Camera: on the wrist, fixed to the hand. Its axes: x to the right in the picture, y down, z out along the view.
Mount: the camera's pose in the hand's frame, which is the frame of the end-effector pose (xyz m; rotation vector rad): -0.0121 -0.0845 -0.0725 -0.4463 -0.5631 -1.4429
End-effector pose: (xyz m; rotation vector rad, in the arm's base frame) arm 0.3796 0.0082 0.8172 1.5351 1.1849 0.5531
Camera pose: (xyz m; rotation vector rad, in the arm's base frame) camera 0.2815 0.0252 0.7659 0.1664 1.2550 -0.5347
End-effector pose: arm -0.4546 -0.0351 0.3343 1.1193 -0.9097 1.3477
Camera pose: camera -0.3798 0.0394 0.2970 1.3332 -0.4669 -0.3448
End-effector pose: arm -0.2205 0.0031 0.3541 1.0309 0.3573 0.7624
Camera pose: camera -0.2387 0.0158 0.2443 0.3219 0.3190 -0.7228
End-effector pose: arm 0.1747 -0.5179 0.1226 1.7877 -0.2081 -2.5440
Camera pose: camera 0.2516 -0.4399 0.0993 -0.5814 -1.2130 1.8325
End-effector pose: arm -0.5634 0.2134 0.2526 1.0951 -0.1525 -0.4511
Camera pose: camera -0.5732 0.2462 0.1460 0.4426 0.2811 -1.9788
